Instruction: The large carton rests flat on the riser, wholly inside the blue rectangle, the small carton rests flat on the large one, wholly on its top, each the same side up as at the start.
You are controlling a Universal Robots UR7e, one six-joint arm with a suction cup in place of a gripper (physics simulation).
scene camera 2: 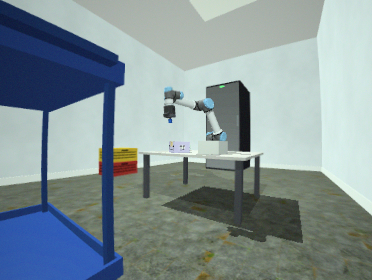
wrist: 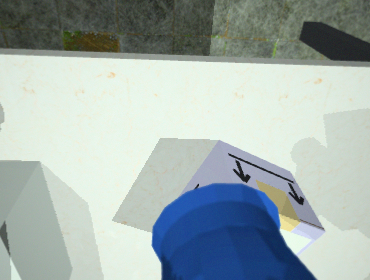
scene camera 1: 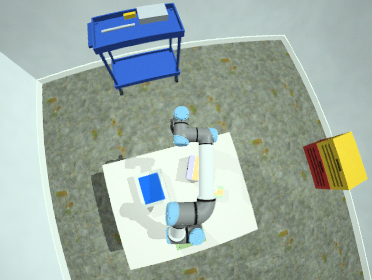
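Note:
The large carton (scene camera 1: 191,168) (scene camera 2: 182,147) (wrist: 215,162), lavender with black arrows and a yellow-orange strip, stands on the table beside the arm, off the riser. The pale riser (scene camera 1: 166,194) (scene camera 2: 212,147) (wrist: 42,215) bears a blue rectangle (scene camera 1: 151,188) on its top. A small yellow-orange and green item (scene camera 1: 219,192), seemingly the small carton, shows beside the upper arm, partly hidden. My gripper, a blue suction cup (scene camera 2: 170,120) (wrist: 215,212), hangs in the air above the level of the large carton, with nothing on it, so it is open. In the wrist view it hides part of the large carton.
The white table (scene camera 1: 235,210) (scene camera 2: 150,153) (wrist: 125,100) carries a green sheet (scene camera 1: 184,246) by the arm's base. A blue cart (scene camera 1: 137,37) (scene camera 2: 108,175), yellow and red crates (scene camera 1: 345,160) (scene camera 2: 118,161) and a dark cabinet (scene camera 2: 225,115) stand away from the table.

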